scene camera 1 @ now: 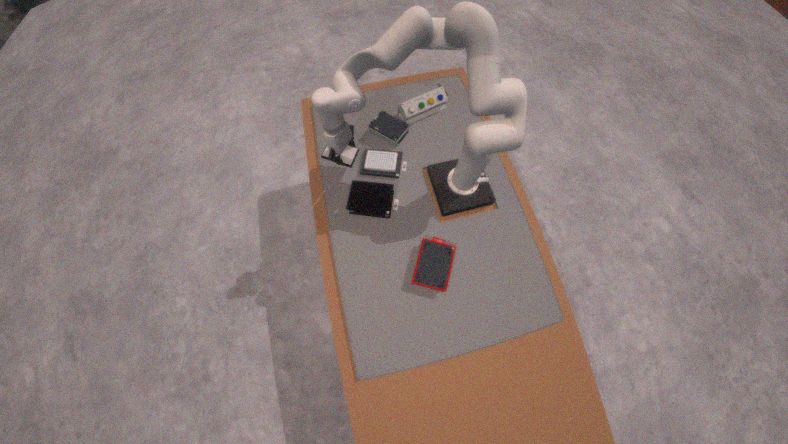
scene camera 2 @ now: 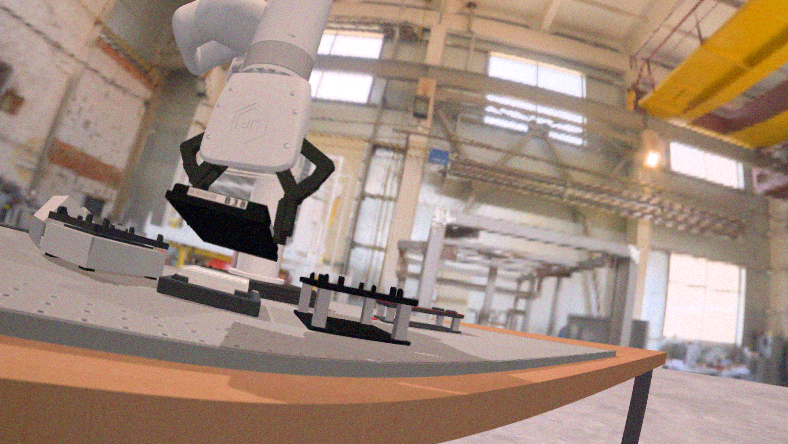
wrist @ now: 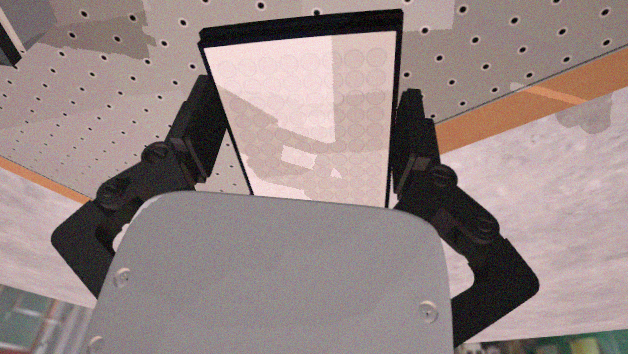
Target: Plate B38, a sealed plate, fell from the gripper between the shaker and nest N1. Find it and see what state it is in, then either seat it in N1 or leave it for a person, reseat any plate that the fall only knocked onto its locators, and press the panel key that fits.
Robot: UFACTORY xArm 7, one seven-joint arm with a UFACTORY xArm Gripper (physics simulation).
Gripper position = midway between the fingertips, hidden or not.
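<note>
My gripper (scene camera 2: 234, 235), which is in the wrist view as well (wrist: 308, 103), holds a plate B38 (scene camera 2: 240, 225). The plate B38 (wrist: 310, 103) touches nothing else, and my gripper holds it.
</note>
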